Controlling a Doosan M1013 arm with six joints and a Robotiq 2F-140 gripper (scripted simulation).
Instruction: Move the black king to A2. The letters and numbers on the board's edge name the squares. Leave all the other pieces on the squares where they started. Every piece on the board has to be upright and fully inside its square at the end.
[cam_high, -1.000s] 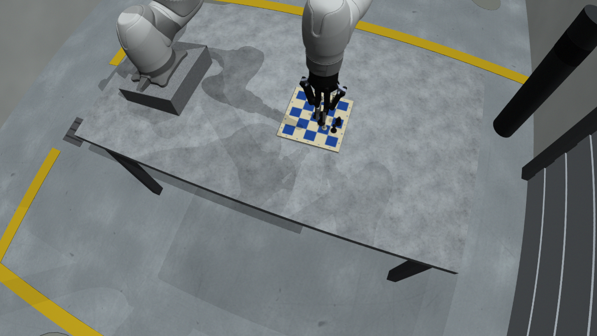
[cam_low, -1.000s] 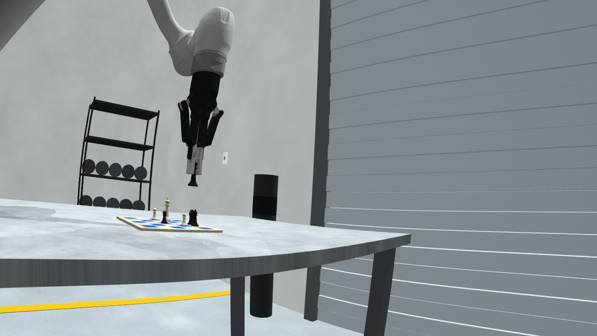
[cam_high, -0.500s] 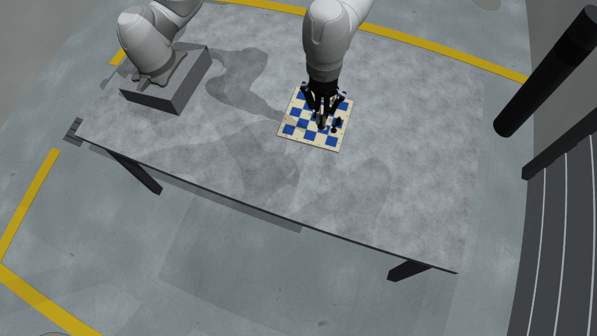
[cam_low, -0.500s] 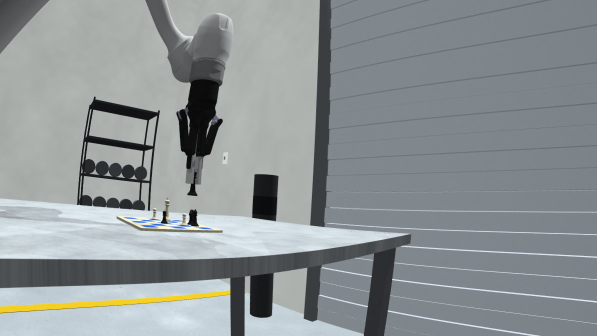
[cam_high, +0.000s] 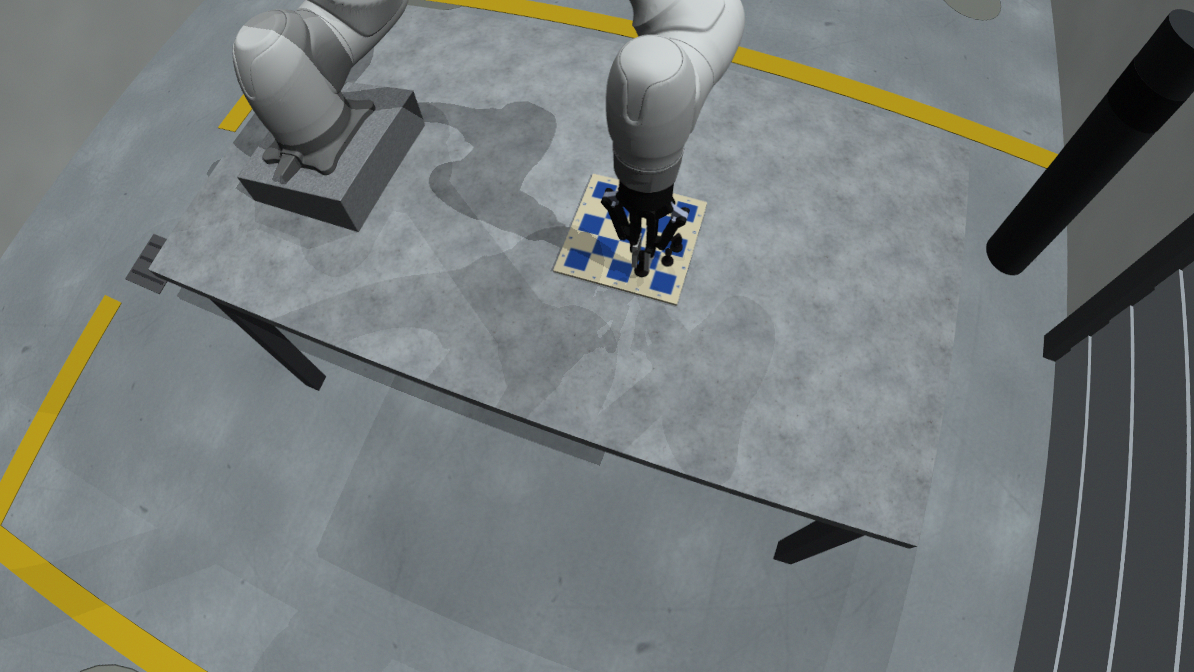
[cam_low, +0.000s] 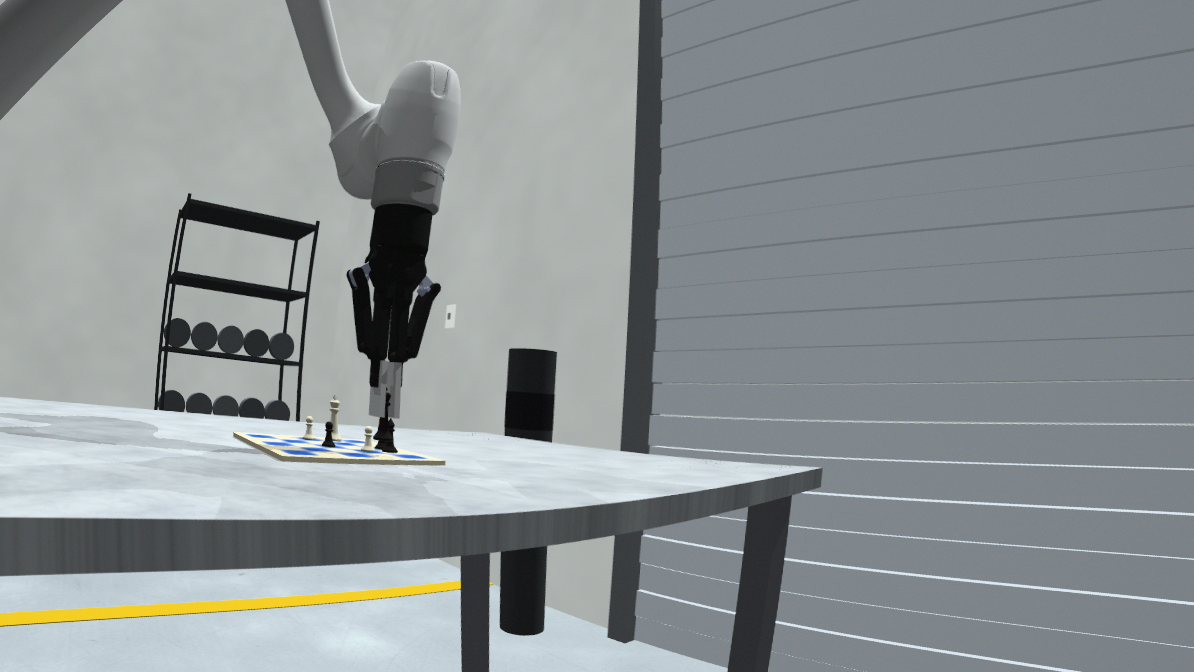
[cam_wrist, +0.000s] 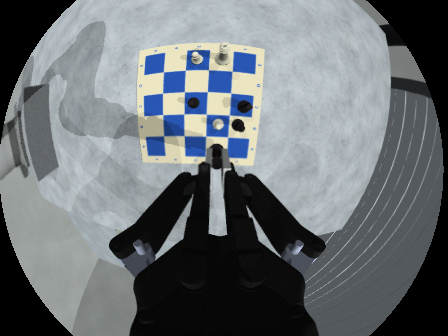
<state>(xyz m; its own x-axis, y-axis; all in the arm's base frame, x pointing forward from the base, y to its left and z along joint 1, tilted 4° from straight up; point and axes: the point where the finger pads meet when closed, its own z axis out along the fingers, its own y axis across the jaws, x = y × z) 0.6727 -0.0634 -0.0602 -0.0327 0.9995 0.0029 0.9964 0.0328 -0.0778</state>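
Now: hand 40 mm past the black pawn, 80 mm to the right of it and 70 mm above it. Also, from my hand: black king (30 mm below); chessboard (40 mm behind, 70 mm to the left, 80 mm below).
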